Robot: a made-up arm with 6 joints. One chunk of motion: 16 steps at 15 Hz.
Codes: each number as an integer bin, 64 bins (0 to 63) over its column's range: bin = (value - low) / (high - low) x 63, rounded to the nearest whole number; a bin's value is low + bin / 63 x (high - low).
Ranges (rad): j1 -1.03..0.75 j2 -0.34..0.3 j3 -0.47..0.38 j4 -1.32..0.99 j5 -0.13..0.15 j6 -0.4..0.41
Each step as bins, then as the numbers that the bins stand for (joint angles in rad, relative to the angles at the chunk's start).
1 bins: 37 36 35 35 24 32
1 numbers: 0.0154 0.0257 0.0022 -0.0367 -0.0233 0.0114
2 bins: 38 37 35 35 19 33
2 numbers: 0.0437 0.0359 0.0022 -0.0367 -0.0456 0.0243
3 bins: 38 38 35 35 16 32
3 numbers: 0.0437 0.0460 0.0022 -0.0367 -0.0589 0.0114
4 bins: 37 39 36 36 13 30
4 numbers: 0.0154 0.0562 0.0157 0.0000 -0.0722 -0.0143
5 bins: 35 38 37 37 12 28
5 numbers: -0.0411 0.0460 0.0292 0.0367 -0.0767 -0.0400
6 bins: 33 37 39 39 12 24
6 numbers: -0.0976 0.0359 0.0562 0.1100 -0.0767 -0.0914
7 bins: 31 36 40 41 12 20
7 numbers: -0.1541 0.0257 0.0697 0.1833 -0.0767 -0.1429
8 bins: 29 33 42 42 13 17
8 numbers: -0.2106 -0.0048 0.0967 0.2200 -0.0722 -0.1814
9 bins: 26 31 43 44 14 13
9 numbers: -0.2954 -0.0251 0.1102 0.2933 -0.0678 -0.2329
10 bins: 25 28 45 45 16 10
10 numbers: -0.3237 -0.0556 0.1371 0.3300 -0.0589 -0.2714
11 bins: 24 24 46 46 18 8
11 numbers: -0.3519 -0.0962 0.1506 0.3667 -0.0500 -0.2971
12 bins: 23 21 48 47 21 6
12 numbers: -0.3802 -0.1267 0.1776 0.4033 -0.0367 -0.3229
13 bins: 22 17 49 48 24 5
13 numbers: -0.4084 -0.1673 0.1911 0.4400 -0.0233 -0.3357
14 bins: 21 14 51 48 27 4
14 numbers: -0.4367 -0.1978 0.2181 0.4400 -0.0100 -0.3486
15 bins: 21 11 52 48 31 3
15 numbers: -0.4367 -0.2283 0.2316 0.4400 0.0078 -0.3614
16 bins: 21 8 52 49 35 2
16 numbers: -0.4367 -0.2587 0.2316 0.4767 0.0256 -0.3743
